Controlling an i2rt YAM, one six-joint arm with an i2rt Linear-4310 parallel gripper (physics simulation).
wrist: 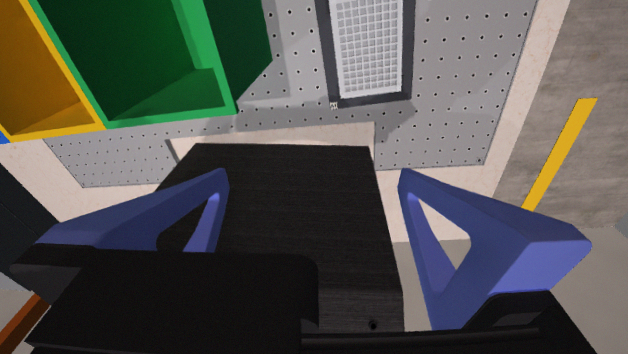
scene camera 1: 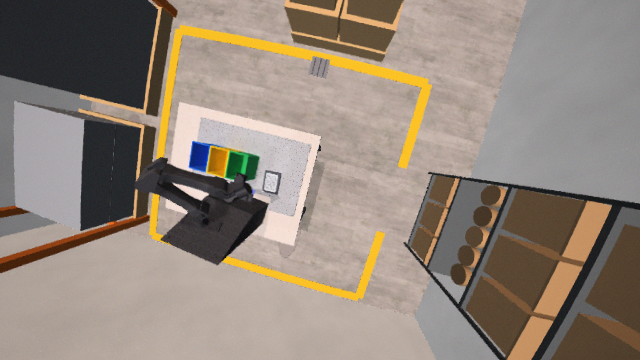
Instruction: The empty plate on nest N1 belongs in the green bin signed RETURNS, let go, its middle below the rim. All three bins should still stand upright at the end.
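The white gridded plate lies in a dark-framed nest on the perforated board, right of the bins. The small tag at the nest's corner is too blurred to read. The green bin stands upright, its opening facing up; its sign does not show. My gripper is open with nothing between its blue fingers. It hangs above the black base block, on the near side of the green bin and the nest, apart from both. Its far finger is hidden in the scene view.
The yellow bin and the blue bin stand upright in a row left of the green bin. The black base block stands at the table's near edge. The arm passes close to the bins' near side.
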